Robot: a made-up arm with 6 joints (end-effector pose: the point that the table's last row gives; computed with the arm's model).
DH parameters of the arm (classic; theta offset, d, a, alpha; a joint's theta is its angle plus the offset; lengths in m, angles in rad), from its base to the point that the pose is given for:
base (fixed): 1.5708 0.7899 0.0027 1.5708
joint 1: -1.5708 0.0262 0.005 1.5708
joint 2: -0.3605 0 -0.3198 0
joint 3: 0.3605 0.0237 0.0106 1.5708
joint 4: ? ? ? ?
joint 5: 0 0.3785 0.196 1.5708
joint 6: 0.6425 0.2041 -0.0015 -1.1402
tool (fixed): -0.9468 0.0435 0 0
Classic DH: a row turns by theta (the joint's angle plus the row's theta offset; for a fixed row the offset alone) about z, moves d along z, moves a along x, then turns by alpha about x.
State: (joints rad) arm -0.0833 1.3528 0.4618 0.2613 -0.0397 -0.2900
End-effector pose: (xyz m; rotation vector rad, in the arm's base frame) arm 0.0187 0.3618 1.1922 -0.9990 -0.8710 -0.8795
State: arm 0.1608 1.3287 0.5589 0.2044 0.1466 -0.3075
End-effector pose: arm 0.0326 0.2633 1.2650 -0.7738 -0.6636 -0.8653
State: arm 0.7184 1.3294 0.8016 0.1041 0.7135 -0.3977
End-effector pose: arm 0.0719 0.0220 1.3110 -0.2891 -0.1965 -0.7246
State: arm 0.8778 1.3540 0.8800 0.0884 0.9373 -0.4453
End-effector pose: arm 0.0843 -0.0352 1.2934 -0.1667 -0.0529 -0.6472
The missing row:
joint 4: 0 0.0389 0.0327 1.5708
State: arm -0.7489 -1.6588 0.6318 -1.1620 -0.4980 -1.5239
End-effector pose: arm 0.7174 0.0450 0.4658 -1.5376 1.8613 -0.4222
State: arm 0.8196 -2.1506 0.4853 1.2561 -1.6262 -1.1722
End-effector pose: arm -0.1406 0.4920 0.7373 -1.2297 -0.5743 0.4898
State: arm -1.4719 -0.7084 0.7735 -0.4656 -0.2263 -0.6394
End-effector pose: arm 0.5259 0.2303 0.3832 -2.3271 0.5406 -0.3197
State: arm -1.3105 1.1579 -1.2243 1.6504 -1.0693 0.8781
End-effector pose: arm -0.0242 -0.1721 0.7093 2.7985 -0.8558 -1.0072
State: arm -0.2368 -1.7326 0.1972 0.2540 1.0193 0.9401
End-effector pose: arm -0.0978 0.2308 0.6083 0.5212 2.8908 -0.2715
